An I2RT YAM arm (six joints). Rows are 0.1 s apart.
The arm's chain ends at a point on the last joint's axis. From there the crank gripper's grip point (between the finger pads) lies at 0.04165 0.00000 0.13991 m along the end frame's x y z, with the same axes.
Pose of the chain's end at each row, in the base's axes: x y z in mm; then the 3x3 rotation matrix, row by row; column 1 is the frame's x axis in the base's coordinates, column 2 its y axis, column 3 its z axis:
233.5 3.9 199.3; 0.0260 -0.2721 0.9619; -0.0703 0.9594 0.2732; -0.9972 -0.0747 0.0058
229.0 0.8 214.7; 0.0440 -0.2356 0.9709; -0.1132 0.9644 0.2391; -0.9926 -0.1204 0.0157
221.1 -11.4 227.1; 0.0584 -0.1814 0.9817; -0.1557 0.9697 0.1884; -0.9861 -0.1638 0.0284
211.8 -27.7 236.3; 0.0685 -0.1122 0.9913; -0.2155 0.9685 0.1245; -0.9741 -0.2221 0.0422
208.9 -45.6 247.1; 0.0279 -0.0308 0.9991; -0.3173 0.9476 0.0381; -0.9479 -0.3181 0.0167
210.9 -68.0 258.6; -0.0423 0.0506 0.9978; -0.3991 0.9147 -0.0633; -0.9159 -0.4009 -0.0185
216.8 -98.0 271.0; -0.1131 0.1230 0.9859; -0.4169 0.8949 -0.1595; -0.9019 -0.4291 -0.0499
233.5 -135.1 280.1; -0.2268 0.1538 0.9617; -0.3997 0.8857 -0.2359; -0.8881 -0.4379 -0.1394
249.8 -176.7 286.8; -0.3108 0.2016 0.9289; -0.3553 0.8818 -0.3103; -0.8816 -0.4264 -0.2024
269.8 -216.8 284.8; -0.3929 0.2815 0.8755; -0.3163 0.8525 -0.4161; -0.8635 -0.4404 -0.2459
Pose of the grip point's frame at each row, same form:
369.2 39.2 158.6; 0.0260 -0.2721 0.9619; -0.0703 0.9594 0.2732; -0.9972 -0.0747 0.0058
366.7 29.5 175.6; 0.0440 -0.2356 0.9709; -0.1132 0.9644 0.2391; -0.9926 -0.1204 0.0157
360.9 8.5 190.0; 0.0584 -0.1814 0.9817; -0.1557 0.9697 0.1884; -0.9861 -0.1638 0.0284
353.3 -19.3 201.6; 0.0685 -0.1122 0.9913; -0.2155 0.9685 0.1245; -0.9741 -0.2221 0.0422
349.8 -53.5 210.0; 0.0279 -0.0308 0.9991; -0.3173 0.9476 0.0381; -0.9479 -0.3181 0.0167
348.7 -93.5 217.9; -0.0423 0.0506 0.9978; -0.3991 0.9147 -0.0633; -0.9159 -0.4009 -0.0185
350.0 -137.7 226.5; -0.1131 0.1230 0.9859; -0.4169 0.8949 -0.1595; -0.9019 -0.4291 -0.0499
358.6 -184.8 223.6; -0.2268 0.1538 0.9617; -0.3997 0.8857 -0.2359; -0.8881 -0.4379 -0.1394
366.8 -234.9 221.8; -0.3108 0.2016 0.9289; -0.3553 0.8818 -0.3103; -0.8816 -0.4264 -0.2024
375.9 -288.2 214.4; -0.3929 0.2815 0.8755; -0.3163 0.8525 -0.4161; -0.8635 -0.4404 -0.2459

